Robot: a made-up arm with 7 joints.
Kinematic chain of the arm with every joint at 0, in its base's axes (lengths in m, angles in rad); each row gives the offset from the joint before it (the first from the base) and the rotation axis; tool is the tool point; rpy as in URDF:
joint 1: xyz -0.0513 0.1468 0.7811 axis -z
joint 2: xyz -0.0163 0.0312 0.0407 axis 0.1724 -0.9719 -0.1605
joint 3: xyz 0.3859 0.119 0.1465 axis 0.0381 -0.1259 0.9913
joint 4: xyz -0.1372 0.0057 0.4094 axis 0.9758 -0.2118 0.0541
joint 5: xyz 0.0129 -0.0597 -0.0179 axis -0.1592 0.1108 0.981
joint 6: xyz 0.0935 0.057 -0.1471 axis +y
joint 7: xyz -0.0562 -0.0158 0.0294 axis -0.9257 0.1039 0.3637
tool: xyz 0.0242 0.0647 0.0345 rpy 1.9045 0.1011 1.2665
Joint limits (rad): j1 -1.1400..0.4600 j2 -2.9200..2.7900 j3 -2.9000..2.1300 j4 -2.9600..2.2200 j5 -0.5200..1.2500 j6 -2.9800..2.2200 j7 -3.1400..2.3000
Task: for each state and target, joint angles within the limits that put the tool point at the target. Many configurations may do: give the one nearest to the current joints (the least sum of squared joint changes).
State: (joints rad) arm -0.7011 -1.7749 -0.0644 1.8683 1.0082 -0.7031 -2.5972
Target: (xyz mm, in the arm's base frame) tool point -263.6 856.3 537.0
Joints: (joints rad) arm -1.0694 -1.4245 -0.1093 2.1191 1.0196 -0.8321 -2.7486
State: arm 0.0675 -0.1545 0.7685 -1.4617 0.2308 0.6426 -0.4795
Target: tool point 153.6 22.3 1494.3
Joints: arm 0.4600 0.3304 0.8122 -1.8397 -0.0873 1.0195 -0.6303
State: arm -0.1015 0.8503 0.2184 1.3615 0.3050 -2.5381 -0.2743
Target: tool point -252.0 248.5 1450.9
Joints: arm -0.3748 0.4262 0.8675 1.6849 0.3127 -2.4219 -0.1571
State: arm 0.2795 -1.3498 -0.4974 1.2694 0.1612 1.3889 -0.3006
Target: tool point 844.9 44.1 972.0
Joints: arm 0.4600 -0.6924 -1.2122 1.8244 0.3776 1.9245 -0.4226
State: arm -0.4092 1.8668 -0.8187 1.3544 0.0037 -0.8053 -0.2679
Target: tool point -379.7 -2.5 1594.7
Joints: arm -0.6440 1.2275 -1.2070 1.5137 -0.0327 -0.9651 -0.0512
